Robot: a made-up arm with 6 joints.
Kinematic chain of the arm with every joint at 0, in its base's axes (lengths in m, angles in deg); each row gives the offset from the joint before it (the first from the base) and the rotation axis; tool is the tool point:
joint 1: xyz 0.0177 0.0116 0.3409 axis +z
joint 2: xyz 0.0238 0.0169 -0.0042 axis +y
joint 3: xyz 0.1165 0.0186 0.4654 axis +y
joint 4: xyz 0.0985 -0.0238 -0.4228 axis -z
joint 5: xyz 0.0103 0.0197 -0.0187 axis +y
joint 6: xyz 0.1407 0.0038 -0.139 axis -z
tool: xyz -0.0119 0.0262 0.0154
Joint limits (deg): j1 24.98..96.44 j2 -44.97..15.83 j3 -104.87..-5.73 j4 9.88..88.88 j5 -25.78..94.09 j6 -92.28..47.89
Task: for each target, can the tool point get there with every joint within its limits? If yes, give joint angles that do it. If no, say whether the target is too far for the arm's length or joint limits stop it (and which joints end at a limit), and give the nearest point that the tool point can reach.
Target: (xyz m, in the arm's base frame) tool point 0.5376 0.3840 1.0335
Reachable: yes | joints 36.79 -10.42 -82.49 41.41 18.10 -29.22
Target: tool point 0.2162 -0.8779 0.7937
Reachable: no: joint limits stop it (at a limit: joint 2, joint 3, joint 4, joint 5, joint 6) | nearest point 0.0652 -0.2012 1.2456 | short by 0.828 m
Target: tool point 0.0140 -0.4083 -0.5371
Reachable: no: joint limits stop it (at a limit: joint 1, joint 2, joint 3, joint 4, joint 6) | nearest point 0.3215 0.0732 0.1133 | short by 0.866 m
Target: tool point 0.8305 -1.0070 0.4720
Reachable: no: too far | nearest point 0.3777 -0.0285 0.4734 | short by 1.078 m
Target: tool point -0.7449 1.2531 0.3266
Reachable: no: too far | nearest point -0.2104 0.8132 0.5271 | short by 0.721 m
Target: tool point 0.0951 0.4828 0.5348
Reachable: yes | joints 73.19 -21.83 -36.29 26.93 74.33 -78.93
